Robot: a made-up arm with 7 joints.
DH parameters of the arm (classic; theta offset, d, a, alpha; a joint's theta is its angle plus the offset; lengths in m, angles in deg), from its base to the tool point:
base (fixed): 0 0.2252 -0.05 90
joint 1: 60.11 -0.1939 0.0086 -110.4
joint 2: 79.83 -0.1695 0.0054 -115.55
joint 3: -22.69 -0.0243 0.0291 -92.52
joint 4: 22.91 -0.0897 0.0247 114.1
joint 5: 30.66 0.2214 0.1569 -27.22
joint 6: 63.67 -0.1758 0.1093 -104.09
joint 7: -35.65 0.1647 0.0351 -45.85
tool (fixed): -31.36 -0.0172 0 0
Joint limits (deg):
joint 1: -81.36..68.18
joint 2: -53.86..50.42
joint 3: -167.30..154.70
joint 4: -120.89..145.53
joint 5: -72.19..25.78
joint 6: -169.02..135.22
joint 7: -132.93..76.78
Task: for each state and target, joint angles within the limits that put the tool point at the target. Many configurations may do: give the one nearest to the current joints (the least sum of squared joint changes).
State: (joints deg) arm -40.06 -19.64 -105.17 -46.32 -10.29 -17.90 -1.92
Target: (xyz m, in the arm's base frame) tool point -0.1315 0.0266 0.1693
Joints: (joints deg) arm -38.09 -1.99 -127.57 -36.26 -31.62 -24.19 -1.52
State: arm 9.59 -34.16 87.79 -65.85 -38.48 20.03 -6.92
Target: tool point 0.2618 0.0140 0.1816
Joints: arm 10.88 -47.00 115.29 -35.12 -42.93 -15.72 3.40
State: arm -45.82 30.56 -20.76 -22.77 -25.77 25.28 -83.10
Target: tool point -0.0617 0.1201 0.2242
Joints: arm -48.32 40.56 -16.57 -15.84 -20.07 40.59 -93.93
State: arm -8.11 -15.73 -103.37 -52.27 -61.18 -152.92 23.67
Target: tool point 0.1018 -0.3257 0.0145
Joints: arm 2.40 -16.37 -114.26 -56.05 -65.88 -163.06 22.64
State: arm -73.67 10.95 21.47 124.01 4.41 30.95 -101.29
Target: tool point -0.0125 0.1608 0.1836
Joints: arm -37.11 19.00 10.46 110.08 11.35 22.11 -104.07
